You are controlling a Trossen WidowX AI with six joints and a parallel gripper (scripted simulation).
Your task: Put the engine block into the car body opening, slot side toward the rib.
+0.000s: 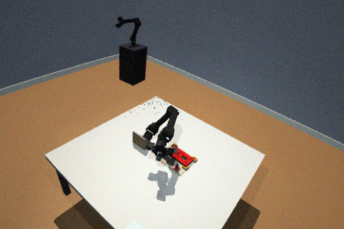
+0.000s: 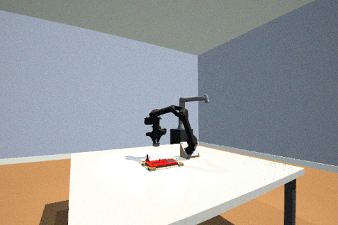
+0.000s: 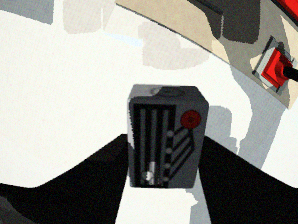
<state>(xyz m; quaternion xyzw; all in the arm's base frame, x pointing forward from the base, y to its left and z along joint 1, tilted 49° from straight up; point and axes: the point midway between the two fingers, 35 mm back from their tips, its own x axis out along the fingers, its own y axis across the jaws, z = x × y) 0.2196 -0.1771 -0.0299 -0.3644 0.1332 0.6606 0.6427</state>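
The upright peg lies 120 mm ahead of my gripper tip, 70 mm to the left of it and 80 mm below it. Round my gripper tip: engine block: 10 mm below.
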